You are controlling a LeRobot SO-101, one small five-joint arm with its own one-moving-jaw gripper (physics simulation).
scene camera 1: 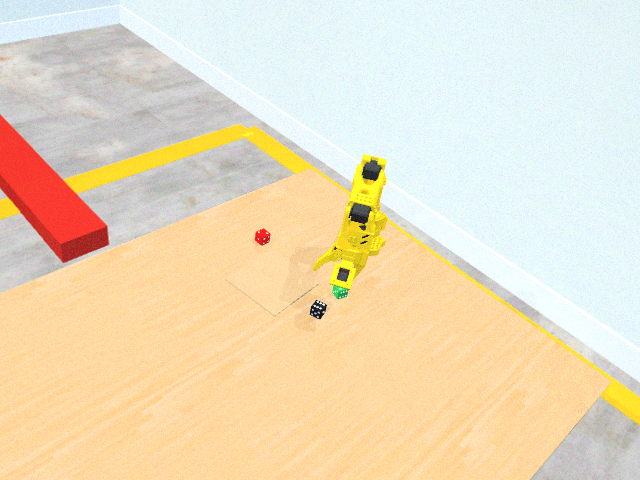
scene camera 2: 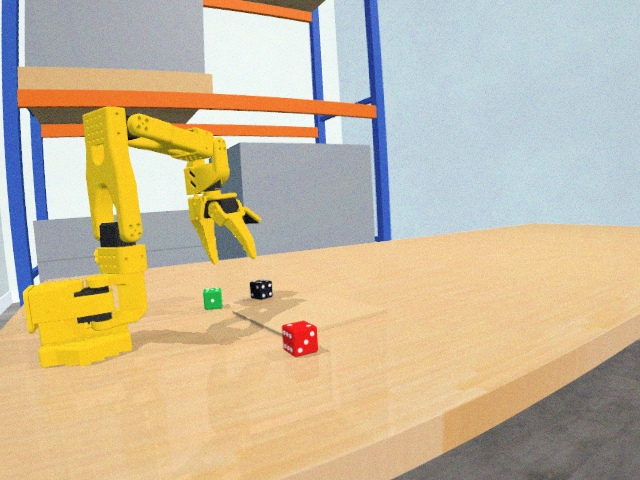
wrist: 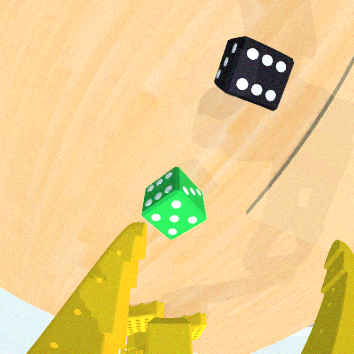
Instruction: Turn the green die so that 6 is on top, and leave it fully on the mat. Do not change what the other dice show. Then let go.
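Places are measured from the arm's base along level axes (x ahead, y left, z up), in centimetres.
Pixels of known places: hand, tool point: [scene camera 2: 216, 261] [wrist: 145, 236]; arm's base, link origin: [scene camera 2: 106, 344] [wrist: 168, 314].
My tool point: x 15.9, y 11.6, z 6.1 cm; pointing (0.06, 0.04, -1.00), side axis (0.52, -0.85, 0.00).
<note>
Ahead of a thing's pixels: the offset from my tool point to its top centre.
The green die {dx -1.5, dy -2.2, dz -3.6 cm} [scene camera 1: 340, 292] [scene camera 2: 212, 298] [wrist: 174, 205] rests on the wooden table, off the mat, with 5 on top. In the wrist view its 6 is on the upper-left side and its 3 on the upper-right side; scene camera 2 sees its 1. The thin wood-coloured mat {dx +7.5, dy -13.2, dz -5.7 cm} [scene camera 1: 273, 297] [scene camera 2: 330, 312] [wrist: 337, 130] lies beside it. My gripper [scene camera 1: 329, 279] [scene camera 2: 234, 259] [wrist: 240, 234] is open and empty, above the table, its jaws in a wide V. In the wrist view the left jaw's tip appears close to the die. Scene camera 1 sees the die partly covered by the gripper.
The black die {dx +6.2, dy -0.9, dz -3.6 cm} [scene camera 1: 318, 308] [scene camera 2: 261, 289] [wrist: 255, 72] stands near the green die and the mat's edge, with 6 on top. The red die {dx +1.0, dy -24.6, dz -3.6 cm} [scene camera 1: 262, 237] [scene camera 2: 299, 338] stands on the table at the mat's other side. A red beam [scene camera 1: 51, 206] is beyond the table edge.
</note>
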